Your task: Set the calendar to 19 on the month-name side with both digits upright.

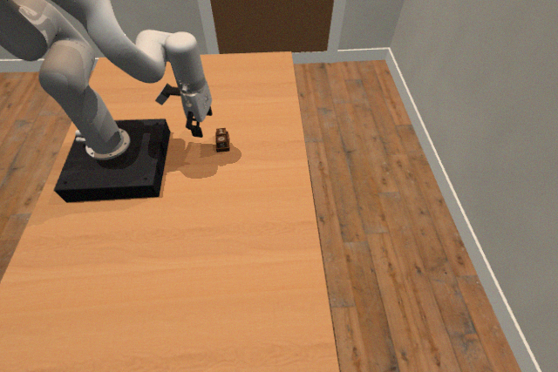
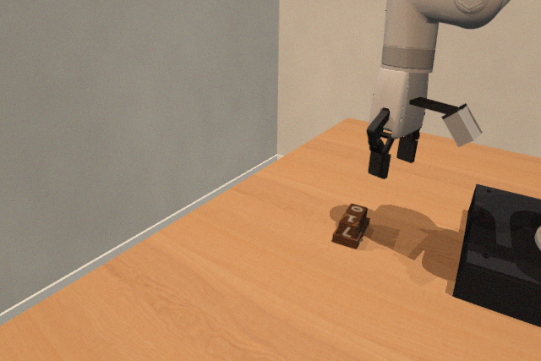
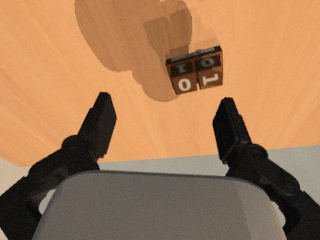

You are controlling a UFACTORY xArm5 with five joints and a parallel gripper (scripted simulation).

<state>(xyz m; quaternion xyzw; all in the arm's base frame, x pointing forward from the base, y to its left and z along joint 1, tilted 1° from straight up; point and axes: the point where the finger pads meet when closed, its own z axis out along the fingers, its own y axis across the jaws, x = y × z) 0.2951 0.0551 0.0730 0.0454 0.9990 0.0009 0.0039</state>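
The brown date cube is 11 cm below my hand, 4 cm ahead of it and 2 cm to the left of it. Round my hand: tray: 13 cm below, 4 cm to the left, 4 cm ahead.
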